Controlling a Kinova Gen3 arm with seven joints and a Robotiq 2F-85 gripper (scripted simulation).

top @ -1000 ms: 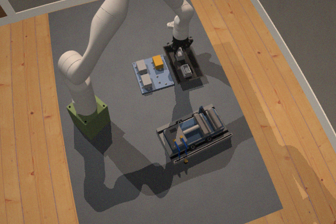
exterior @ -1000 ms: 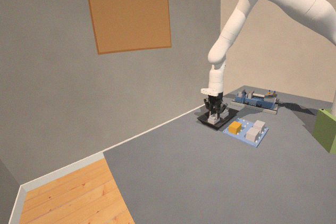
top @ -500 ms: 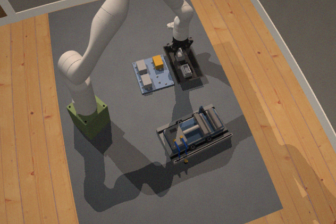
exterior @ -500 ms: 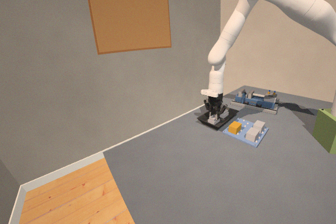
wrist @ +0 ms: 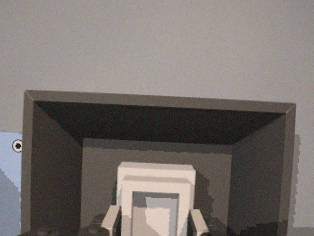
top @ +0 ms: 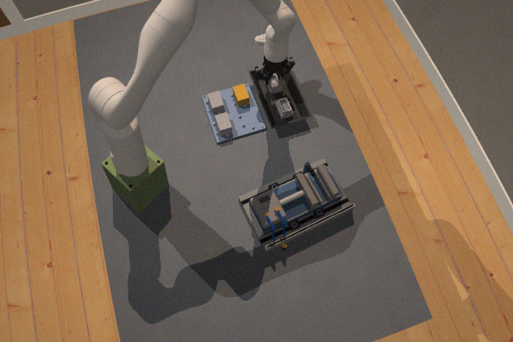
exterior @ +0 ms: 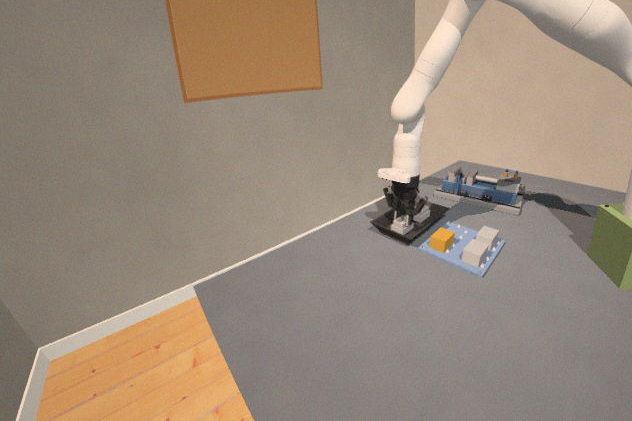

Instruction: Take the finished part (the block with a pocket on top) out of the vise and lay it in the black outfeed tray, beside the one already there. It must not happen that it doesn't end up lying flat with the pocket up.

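My gripper is now 50 mm to the left of the tray floor and 40 mm above it. The rest, counted from my hand: orange block (120 mm behind, 20 mm to the right, 30 mm below); then vise (40 mm behind, 430 mm to the right, 10 mm below); then light blue fixture plate (160 mm behind, 70 mm to the right, 50 mm below).
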